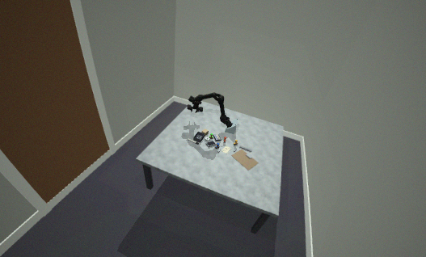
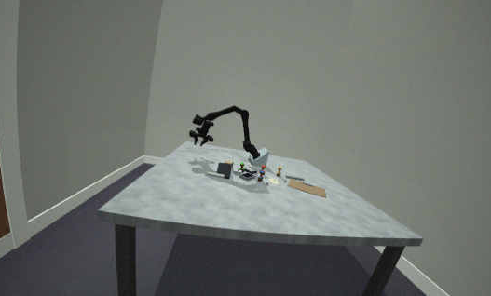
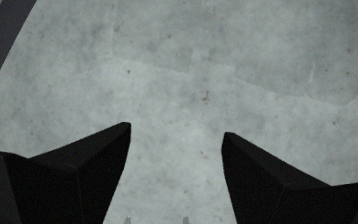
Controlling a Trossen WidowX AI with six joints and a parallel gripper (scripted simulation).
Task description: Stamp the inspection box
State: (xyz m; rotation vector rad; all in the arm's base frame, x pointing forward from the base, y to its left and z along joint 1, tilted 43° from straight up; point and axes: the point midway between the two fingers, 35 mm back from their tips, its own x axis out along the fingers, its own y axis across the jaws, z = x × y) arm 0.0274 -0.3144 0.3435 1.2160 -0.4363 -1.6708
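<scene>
Right now the tan box is 27 cm to the left of my gripper tip, 20 cm ahead of it and 5 cm below it. From my gripper tip the other things lie so: red stamp (51 cm to the left, 19 cm ahead, 5 cm below); then dark tray (31 cm ahead, 25 cm to the left, 6 cm below); then green stamp (36 cm to the left, 23 cm ahead, 5 cm below).
</scene>
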